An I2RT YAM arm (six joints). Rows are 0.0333 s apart.
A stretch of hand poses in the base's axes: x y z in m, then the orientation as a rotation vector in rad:
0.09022 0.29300 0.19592 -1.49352 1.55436 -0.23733
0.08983 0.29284 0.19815 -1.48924 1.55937 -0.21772
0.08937 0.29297 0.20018 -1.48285 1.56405 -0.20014
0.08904 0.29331 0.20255 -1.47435 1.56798 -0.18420
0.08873 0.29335 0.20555 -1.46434 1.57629 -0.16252
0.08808 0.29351 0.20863 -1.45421 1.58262 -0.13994
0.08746 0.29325 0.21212 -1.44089 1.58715 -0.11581
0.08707 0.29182 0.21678 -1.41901 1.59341 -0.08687
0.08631 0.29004 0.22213 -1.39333 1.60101 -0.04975
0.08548 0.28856 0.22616 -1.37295 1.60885 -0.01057
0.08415 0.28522 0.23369 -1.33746 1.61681 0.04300
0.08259 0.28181 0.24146 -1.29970 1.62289 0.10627
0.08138 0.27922 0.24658 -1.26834 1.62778 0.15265
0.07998 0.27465 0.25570 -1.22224 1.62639 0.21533
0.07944 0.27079 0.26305 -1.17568 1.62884 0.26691
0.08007 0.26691 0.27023 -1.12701 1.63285 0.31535
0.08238 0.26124 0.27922 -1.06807 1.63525 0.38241
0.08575 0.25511 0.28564 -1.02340 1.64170 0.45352
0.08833 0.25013 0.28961 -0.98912 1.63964 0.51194
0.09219 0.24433 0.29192 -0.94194 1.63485 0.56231
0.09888 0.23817 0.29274 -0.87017 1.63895 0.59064
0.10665 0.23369 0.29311 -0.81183 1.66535 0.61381
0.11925 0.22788 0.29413 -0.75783 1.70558 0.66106
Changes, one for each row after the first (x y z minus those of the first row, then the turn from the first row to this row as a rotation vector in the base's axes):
-0.00039 -0.00016 0.00223 0.01276 0.01069 0.00287
-0.00085 -0.00003 0.00426 0.02581 0.01951 0.00414
-0.00118 0.00031 0.00663 0.03950 0.02634 0.00417
-0.00149 0.00035 0.00963 0.05630 0.03842 0.00331
-0.00214 0.00051 0.01271 0.07403 0.04963 0.00380
-0.00276 0.00025 0.01620 0.09512 0.05931 0.00435
-0.00315 -0.00118 0.02086 0.12410 0.06962 0.00172
-0.00391 -0.00296 0.02621 0.15955 0.08388 -0.00037
-0.00474 -0.00444 0.03024 0.19219 0.10169 0.00068
-0.00607 -0.00778 0.03777 0.24232 0.12232 -0.00013
-0.00763 -0.01119 0.04554 0.29902 0.14704 0.00260
-0.00884 -0.01378 0.05066 0.34259 0.16514 0.00247
-0.01024 -0.01835 0.05978 0.40587 0.18407 0.00480
-0.01078 -0.02221 0.06713 0.46240 0.20070 0.00026
-0.01015 -0.02609 0.07431 0.51798 0.21717 -0.00767
-0.00784 -0.03176 0.08330 0.58945 0.24199 -0.01292
-0.00447 -0.03789 0.08972 0.65077 0.27791 -0.01189
-0.00189 -0.04287 0.09369 0.70129 0.30415 -0.00571
0.00197 -0.04867 0.09600 0.75763 0.32126 -0.00788
0.00866 -0.05483 0.09682 0.81777 0.32561 -0.03705
0.01643 -0.05931 0.09719 0.85751 0.34665 -0.07457
0.02903 -0.06512 0.09821 0.89796 0.39572 -0.10858

